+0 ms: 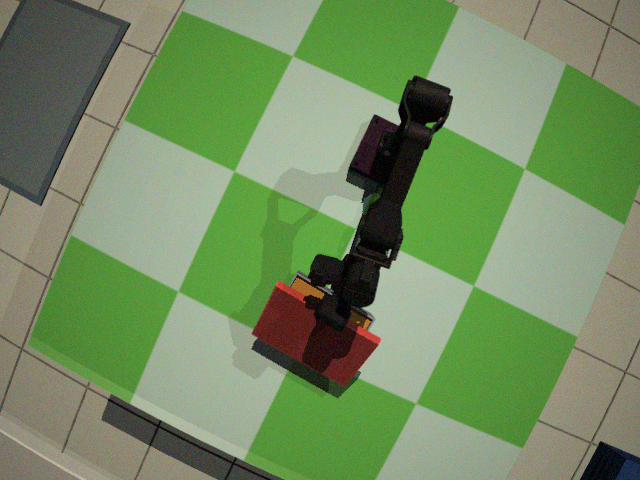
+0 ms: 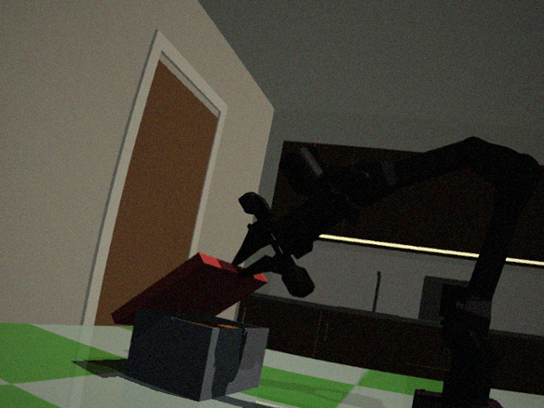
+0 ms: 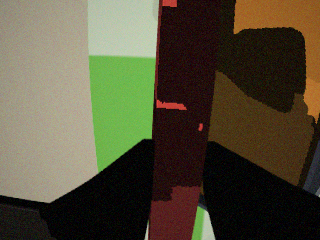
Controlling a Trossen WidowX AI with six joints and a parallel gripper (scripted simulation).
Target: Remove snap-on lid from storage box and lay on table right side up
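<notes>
My gripper tip is now 7 cm short of the flat red lid and 5 cm above it. From my gripper tip the other things lie so: grey storage box 3 cm ahead, 14 cm below.
</notes>
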